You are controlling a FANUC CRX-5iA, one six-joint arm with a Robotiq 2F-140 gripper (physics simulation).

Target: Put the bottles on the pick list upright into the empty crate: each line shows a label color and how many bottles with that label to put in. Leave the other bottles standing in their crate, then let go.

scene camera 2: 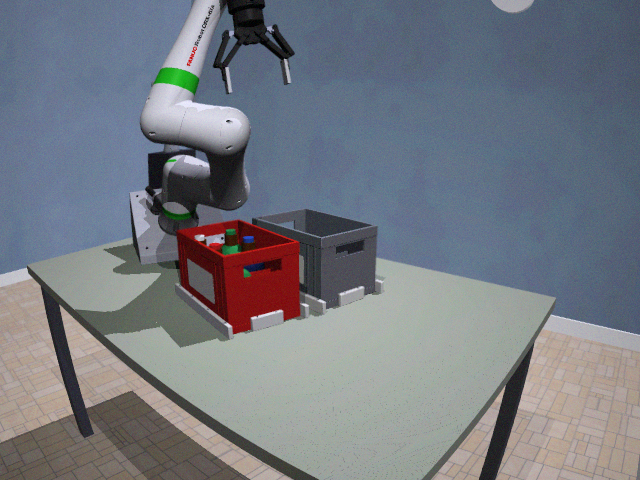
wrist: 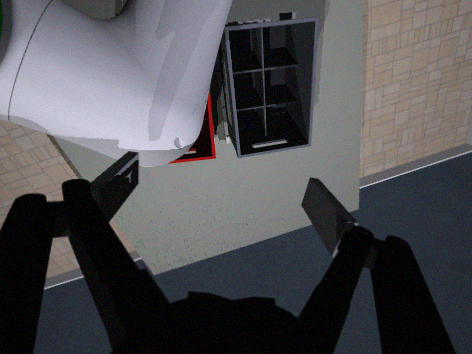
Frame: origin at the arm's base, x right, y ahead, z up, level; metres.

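Where they show: gripper, between the fingertips: (scene camera 2: 258,88) (wrist: 225,180); arm's base, origin of its link: (scene camera 2: 178,221).
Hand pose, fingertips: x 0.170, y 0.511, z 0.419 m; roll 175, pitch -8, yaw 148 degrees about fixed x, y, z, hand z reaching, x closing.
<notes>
Things, the pixels of their top centre, and the offset from my fingertips. "spot": a spot on its surface instead. Level surfaces: height alone.
- red crate, centre of its top: (wrist: 165,103) (scene camera 2: 232,235) dx +0.078, dy -0.017, dz -0.345 m
- green-capped bottle, centre of its top: (scene camera 2: 230,230) dx +0.006, dy -0.089, dz -0.357 m
- blue-capped bottle, a spot on its surface: (scene camera 2: 248,240) spot: dx +0.044, dy +0.004, dz -0.361 m
- white-capped bottle, centre of its top: (scene camera 2: 199,235) dx +0.092, dy -0.118, dz -0.357 m
- red-capped bottle, centre of its top: (scene camera 2: 214,244) dx +0.123, dy -0.032, dz -0.357 m
- grey crate, centre of its top: (wrist: 274,95) (scene camera 2: 312,221) dx -0.140, dy +0.061, dz -0.345 m
- green-grey table, height of its surface: dz -0.520 m
The red crate (scene camera 2: 266,297) (wrist: 213,135) holds upright bottles: a green-capped bottle (scene camera 2: 230,234), a blue-capped bottle (scene camera 2: 248,240), a white-capped bottle (scene camera 2: 200,238) and a red-capped bottle (scene camera 2: 215,247). Their lower parts are mostly hidden by the crate walls. The grey crate (scene camera 2: 348,271) (wrist: 275,151) stands beside it; dividers split it into several dark compartments, with no bottle visible in them. My gripper (scene camera 2: 258,88) (wrist: 225,180) is open and empty, high above the crates. The pick list does not show in either view.
White locating blocks (scene camera 2: 267,320) stand around the crate bases on the green-grey table (scene camera 2: 403,372). The robot's white arm (scene camera 2: 196,126) (wrist: 115,80) is folded behind the crates and covers most of the red crate in the wrist view. A blue wall rises behind.
</notes>
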